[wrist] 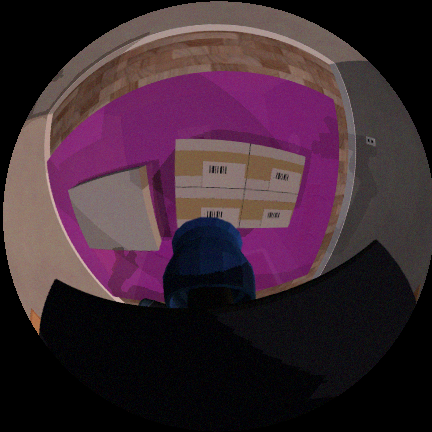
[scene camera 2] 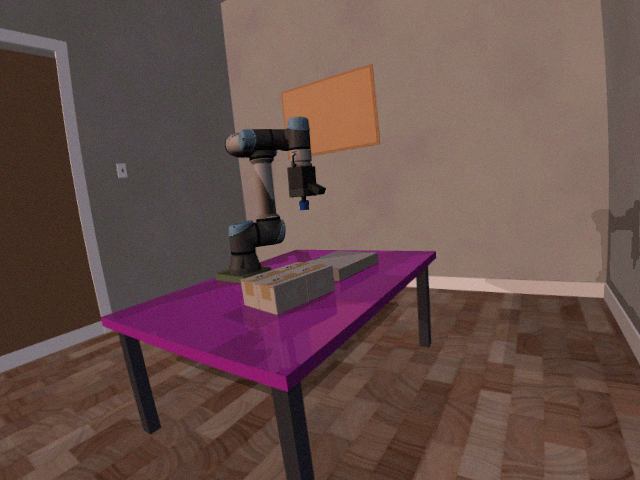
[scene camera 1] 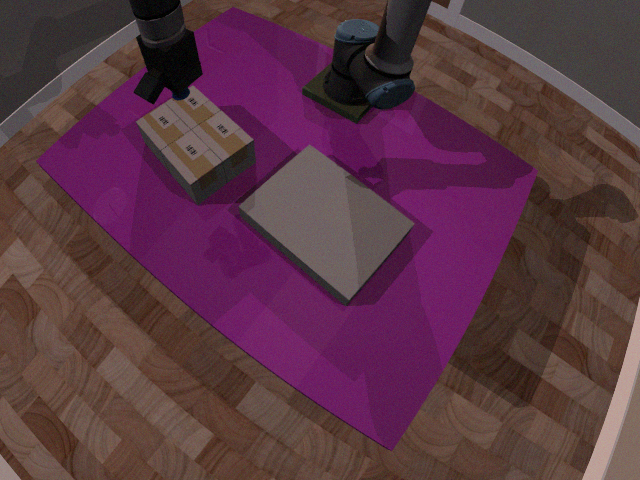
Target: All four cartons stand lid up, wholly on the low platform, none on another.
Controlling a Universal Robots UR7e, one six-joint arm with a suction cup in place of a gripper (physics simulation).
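Places are measured from the arm's base along level axes (x ahead, y left, z up), in millimetres.
Pixels of known places: end effector, tool point: point(wrist: 206, 248) point(scene camera 2: 304, 209) point(scene camera 1: 181, 93); arm's base, origin of the base link: point(scene camera 2: 245, 270) point(scene camera 1: 349, 86).
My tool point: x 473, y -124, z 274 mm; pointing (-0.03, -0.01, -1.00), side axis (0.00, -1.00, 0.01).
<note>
Ahead of a thing's pixels: the offset from my tool point to its top centre. Level surfaces: height alone.
Four cartons stand lid up, side by side in a two-by-two block on the table, beside the low platform. They are the carton nearest scene camera 1 point(scene camera 1: 192, 149) point(wrist: 190, 165), the left one {dz -211, dx -18, dy -152 mm} point(scene camera 1: 164, 121) point(wrist: 275, 175), the right one {dz -211, dx -83, dy +0 mm} point(scene camera 1: 222, 128) point(wrist: 189, 202) and the far one {dz -211, dx -110, dy -134 mm} point(scene camera 1: 192, 103) point(wrist: 270, 215). Their tops have tan tape and barcode labels. The low grey platform {dz -256, dx -75, dy +316 mm} point(scene camera 1: 320, 217) point(scene camera 2: 356, 259) point(wrist: 115, 215) bears no carton. My gripper, a blue suction cup point(scene camera 1: 180, 95) point(scene camera 2: 303, 206) point(wrist: 207, 227), is open and holds nothing. It hangs well above the cartons.
The magenta table {dz -304 mm} point(scene camera 1: 289, 330) point(scene camera 2: 191, 330) point(wrist: 225, 102) carries everything. The arm's base stands on a green plate point(scene camera 1: 336, 107) point(scene camera 2: 227, 277) at the table's back side, near both the cartons and the platform. A narrow gap separates the carton block from the platform.
</note>
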